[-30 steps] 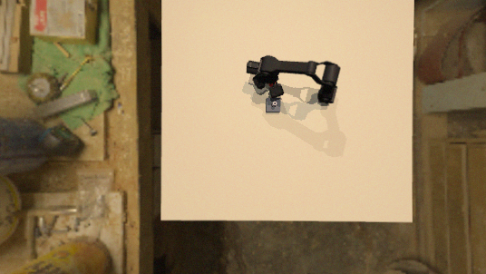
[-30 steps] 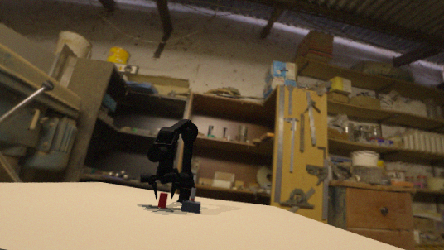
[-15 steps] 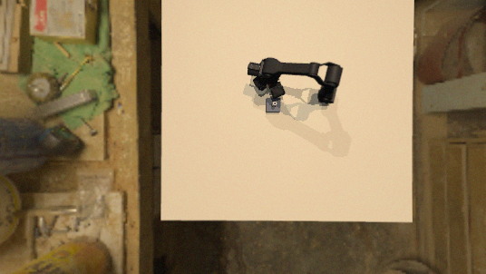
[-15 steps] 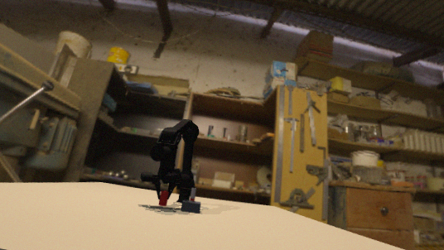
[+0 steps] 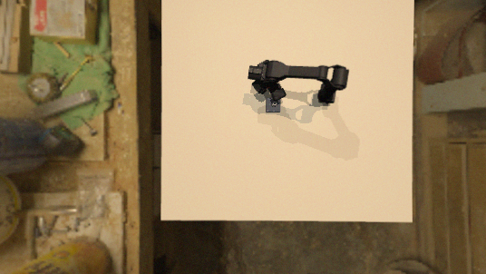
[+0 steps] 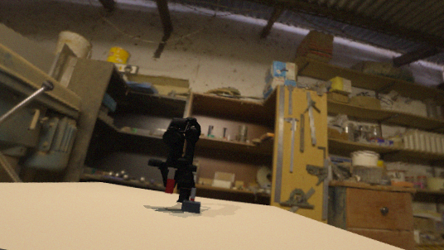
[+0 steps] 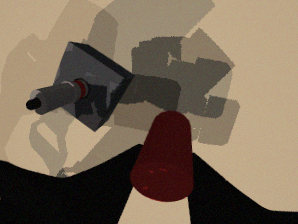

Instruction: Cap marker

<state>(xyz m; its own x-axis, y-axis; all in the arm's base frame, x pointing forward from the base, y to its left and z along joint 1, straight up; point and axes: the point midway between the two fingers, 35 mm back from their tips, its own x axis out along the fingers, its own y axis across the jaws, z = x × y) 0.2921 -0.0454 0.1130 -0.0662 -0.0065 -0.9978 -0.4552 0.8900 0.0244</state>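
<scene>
My gripper tip is 20 mm past the grey holder block, 100 mm to the right of it and 60 mm above it. Also, from my gripper tip: red cap: 10 mm ahead, 10 mm above.
</scene>
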